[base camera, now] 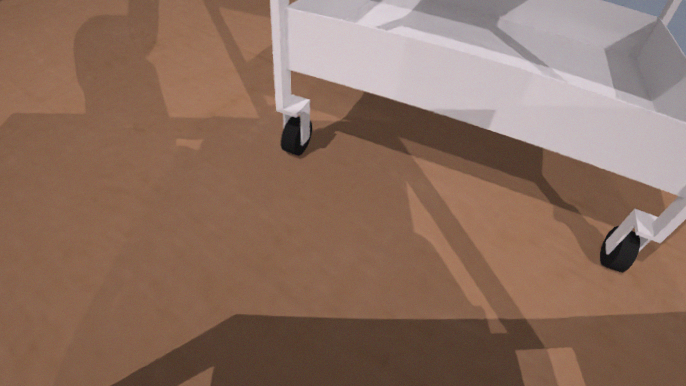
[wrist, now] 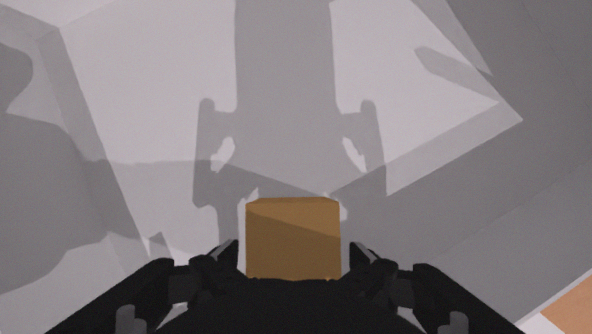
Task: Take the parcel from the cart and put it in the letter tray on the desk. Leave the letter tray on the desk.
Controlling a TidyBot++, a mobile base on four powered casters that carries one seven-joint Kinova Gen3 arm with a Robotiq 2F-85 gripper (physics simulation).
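Places are measured from the arm's base along level axes (x back, y right, z up), in centimetres.
Pixels of known places: gripper, fingertip midpoint: (wrist: 293, 253).
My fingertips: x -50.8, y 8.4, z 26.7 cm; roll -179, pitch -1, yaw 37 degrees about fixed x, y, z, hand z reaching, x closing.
Behind a point stands the place of what it marks.
The parcel is an orange-brown box (wrist: 293, 245) {x -52.1, y 10.0, z 31.6 cm} in the wrist view, at the bottom centre, inside the white cart (base camera: 400, 65) {x -45.4, y 6.2, z -22.7 cm} (wrist: 150, 90) {x -68.4, y 11.1, z 26.6 cm}. My gripper (wrist: 293, 253) {x -50.8, y 8.4, z 26.7 cm} is open, with one finger on each side of the parcel and a small gap at each side. The near end of the parcel is hidden behind the dark gripper body. In the base camera view the cart stands at the upper right; the parcel and the gripper do not show there. The desk and the letter tray do not show in either view.
The cart has raised side walls, a white corner post (base camera: 281, 55) {x -49.9, y -5.9, z -24.6 cm} and black caster wheels (base camera: 297, 136) {x -50.0, y -4.4, z -35.8 cm} (base camera: 620, 250) {x -33.2, y 32.2, z -35.6 cm}. Brown floor (base camera: 200, 225) {x -38.0, y -14.6, z -39.7 cm} lies in front of it, crossed by shadows. The gripper's shadow falls on the cart's inside floor.
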